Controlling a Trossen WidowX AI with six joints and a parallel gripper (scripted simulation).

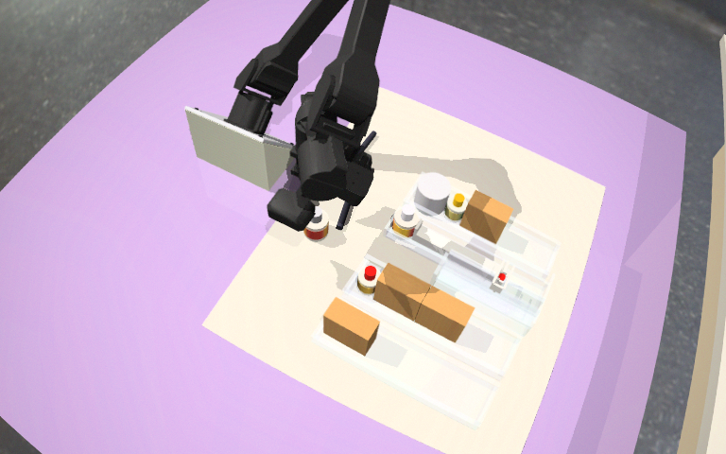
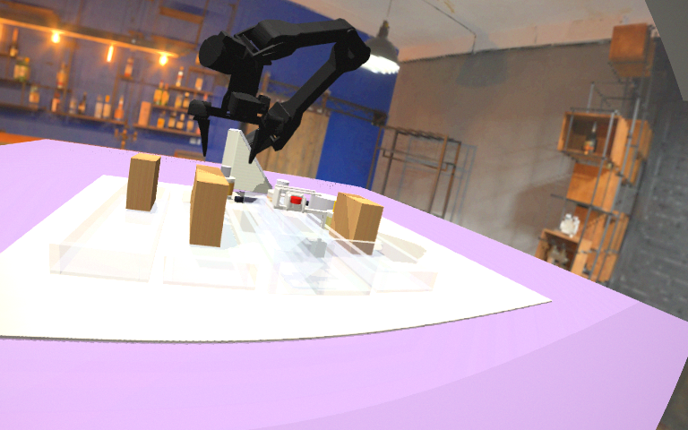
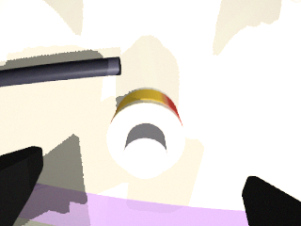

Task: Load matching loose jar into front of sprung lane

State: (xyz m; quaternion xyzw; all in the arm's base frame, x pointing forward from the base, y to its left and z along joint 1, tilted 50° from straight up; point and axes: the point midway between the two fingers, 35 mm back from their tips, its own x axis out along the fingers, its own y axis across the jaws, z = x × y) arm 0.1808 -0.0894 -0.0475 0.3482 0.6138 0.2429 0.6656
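My gripper tip is 17 cm short of the grey cylinder, 14 cm to the right of it and 5 cm above it. Also, from my gripper tip: red-capped jar 12 cm ahead, 6 cm to the right, 4 cm below; clear sprung lane 29 cm ahead, 5 cm below, 1 cm to the left.
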